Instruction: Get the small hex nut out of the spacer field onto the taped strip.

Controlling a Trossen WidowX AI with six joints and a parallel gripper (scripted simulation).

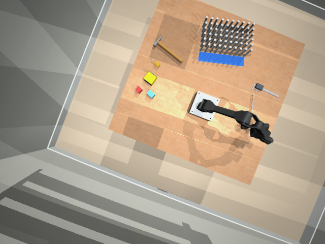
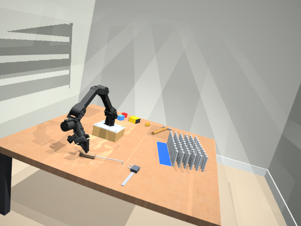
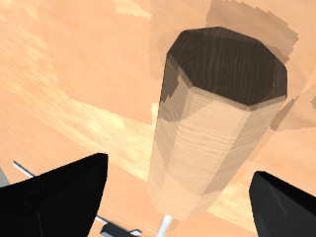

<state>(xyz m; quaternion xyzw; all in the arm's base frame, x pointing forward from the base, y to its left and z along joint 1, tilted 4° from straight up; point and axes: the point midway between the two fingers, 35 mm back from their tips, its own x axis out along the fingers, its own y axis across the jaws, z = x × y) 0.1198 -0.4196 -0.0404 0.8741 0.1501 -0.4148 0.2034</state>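
My gripper tip is 480 mm to the right of the blue taped strip, 310 mm short of it and 30 mm above it. From my gripper tip the other things lie so: blue cube (820 mm to the left, 260 mm behind, 10 mm below); grey hex nut (520 mm to the left, 480 mm ahead, 30 mm below); yellow screwdriver (920 mm to the left, 20 mm below, 20 mm behind).
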